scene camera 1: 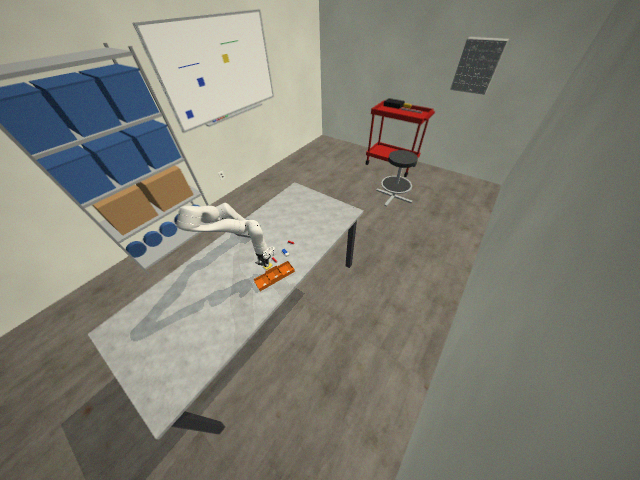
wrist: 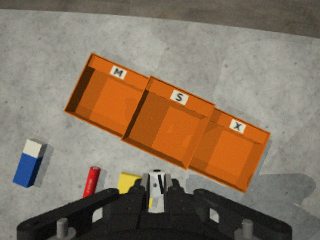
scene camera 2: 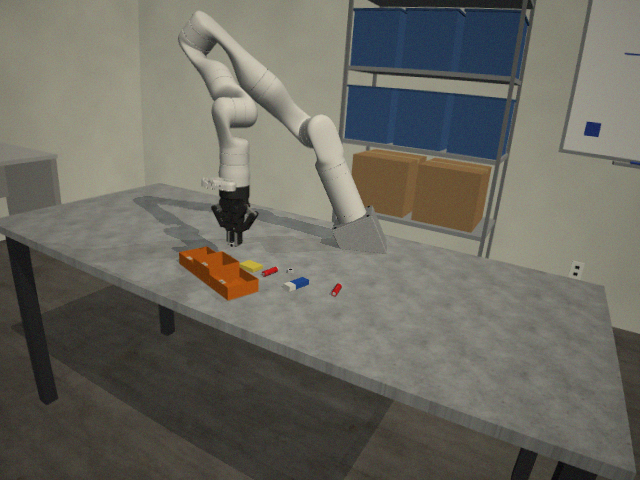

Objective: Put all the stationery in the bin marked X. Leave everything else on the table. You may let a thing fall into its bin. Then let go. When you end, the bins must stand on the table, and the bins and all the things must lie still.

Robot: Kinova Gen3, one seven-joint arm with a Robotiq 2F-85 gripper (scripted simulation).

Labels:
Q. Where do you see an orange bins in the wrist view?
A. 168,122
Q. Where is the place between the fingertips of my gripper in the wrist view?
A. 156,183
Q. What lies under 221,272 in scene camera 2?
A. An orange bins.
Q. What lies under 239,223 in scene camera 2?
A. My gripper.

